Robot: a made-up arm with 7 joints.
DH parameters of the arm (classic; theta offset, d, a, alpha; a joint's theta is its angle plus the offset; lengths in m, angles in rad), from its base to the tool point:
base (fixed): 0 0.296 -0.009 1.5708
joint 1: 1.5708 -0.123 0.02 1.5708
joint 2: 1.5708 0.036 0 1.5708
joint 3: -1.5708 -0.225 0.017 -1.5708
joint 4: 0 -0.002 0.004 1.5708
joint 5: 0 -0.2 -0.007 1.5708
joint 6: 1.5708 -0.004 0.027 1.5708
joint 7: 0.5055 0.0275 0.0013 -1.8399
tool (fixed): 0.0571 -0.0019 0 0
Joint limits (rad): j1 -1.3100..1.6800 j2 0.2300..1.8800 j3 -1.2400..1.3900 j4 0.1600..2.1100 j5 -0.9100..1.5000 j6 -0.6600..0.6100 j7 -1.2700..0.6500
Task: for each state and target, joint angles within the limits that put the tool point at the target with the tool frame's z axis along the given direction. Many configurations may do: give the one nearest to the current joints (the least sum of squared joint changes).
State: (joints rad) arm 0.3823 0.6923 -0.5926 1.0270 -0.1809 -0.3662 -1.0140
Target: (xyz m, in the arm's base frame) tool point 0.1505 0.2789 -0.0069 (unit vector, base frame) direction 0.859 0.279 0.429
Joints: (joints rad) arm 0.2389 0.5543 -0.8006 0.6790 -0.0236 -0.1837 -0.2130
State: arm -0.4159 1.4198 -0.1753 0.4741 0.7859 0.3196 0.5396
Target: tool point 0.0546 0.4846 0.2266 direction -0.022 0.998 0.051
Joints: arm -0.4816 1.5219 -0.5901 0.5232 1.0382 0.6100 0.5038
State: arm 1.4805 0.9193 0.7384 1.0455 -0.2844 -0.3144 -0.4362
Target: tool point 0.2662 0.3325 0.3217 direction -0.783 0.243 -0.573
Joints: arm 1.2622 0.3144 0.9969 1.1602 -0.2061 -0.2451 -0.7194
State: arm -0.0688 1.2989 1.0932 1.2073 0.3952 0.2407 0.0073
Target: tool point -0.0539 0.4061 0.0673 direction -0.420 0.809 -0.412
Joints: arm -0.4701 0.7386 1.1060 0.4860 0.6230 0.4343 0.6158
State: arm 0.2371 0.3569 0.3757 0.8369 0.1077 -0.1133 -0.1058
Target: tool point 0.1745 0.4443 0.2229 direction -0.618 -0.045 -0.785
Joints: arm 0.7153 0.7692 1.2285 0.8658 0.5948 -0.3930 -0.7306
